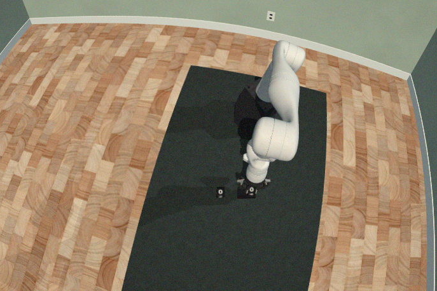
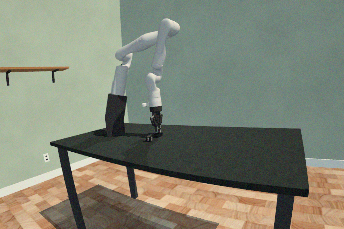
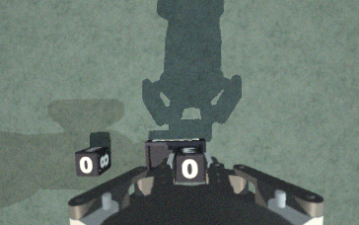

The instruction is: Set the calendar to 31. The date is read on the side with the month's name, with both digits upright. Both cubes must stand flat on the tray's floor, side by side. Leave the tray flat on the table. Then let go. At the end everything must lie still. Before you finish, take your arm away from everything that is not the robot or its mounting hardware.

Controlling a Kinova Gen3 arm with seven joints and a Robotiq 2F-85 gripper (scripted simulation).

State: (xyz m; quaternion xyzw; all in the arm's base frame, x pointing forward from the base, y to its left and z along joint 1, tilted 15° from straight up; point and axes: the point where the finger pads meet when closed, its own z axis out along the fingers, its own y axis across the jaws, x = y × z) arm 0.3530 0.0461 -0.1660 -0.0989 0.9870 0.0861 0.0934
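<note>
The black calendar tray is 4 cm below my hand and 2 cm to the right of it.
</note>
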